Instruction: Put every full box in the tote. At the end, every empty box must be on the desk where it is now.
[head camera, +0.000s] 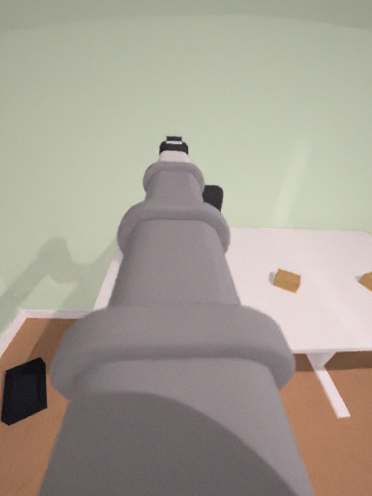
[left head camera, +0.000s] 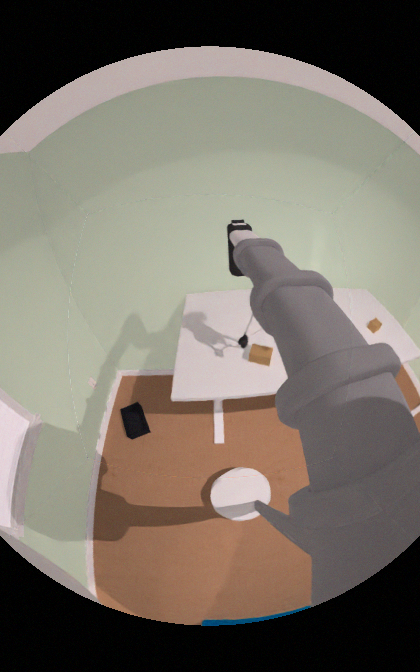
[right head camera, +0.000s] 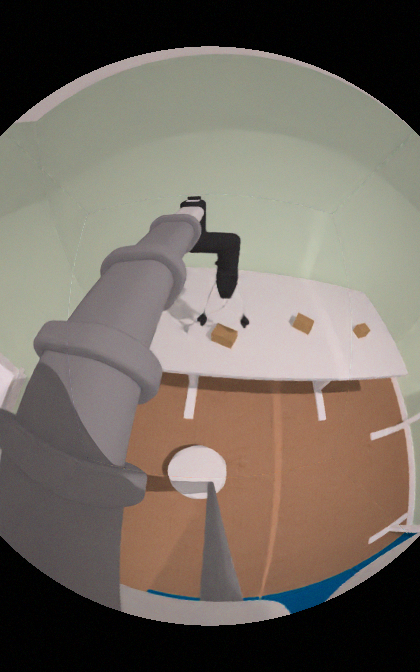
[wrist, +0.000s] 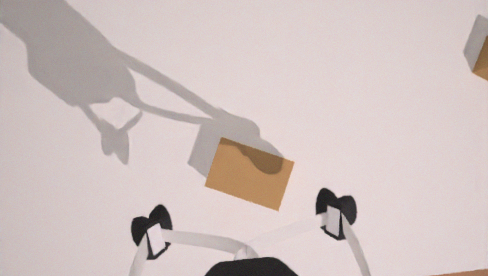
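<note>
Three plain brown boxes stand on the white desk (head camera: 320, 325) (left head camera: 200, 380) (right head camera: 280, 360) (wrist: 400, 150): the left box (left head camera: 260, 354) (right head camera: 224, 335) (wrist: 249, 174), the middle box (head camera: 287, 280) (right head camera: 303, 323) (wrist: 482, 57) and the right box (head camera: 367, 281) (left head camera: 374, 325) (right head camera: 361, 330). Which are full or empty I cannot tell. My gripper (right head camera: 223, 320) (wrist: 244, 213) is open and empty above the desk, near the left box. In the wrist view that box shows between and just beyond the fingertips. The black tote (head camera: 25, 392) (left head camera: 135, 420) is on the floor left of the desk.
My grey arm (head camera: 175, 270) (left head camera: 320, 330) (right head camera: 115, 330) reaches over the desk and hides part of it. A green wall (head camera: 280, 100) rises behind the desk. A round white disc (left head camera: 240, 487) (right head camera: 197, 465) lies low in front of the desk.
</note>
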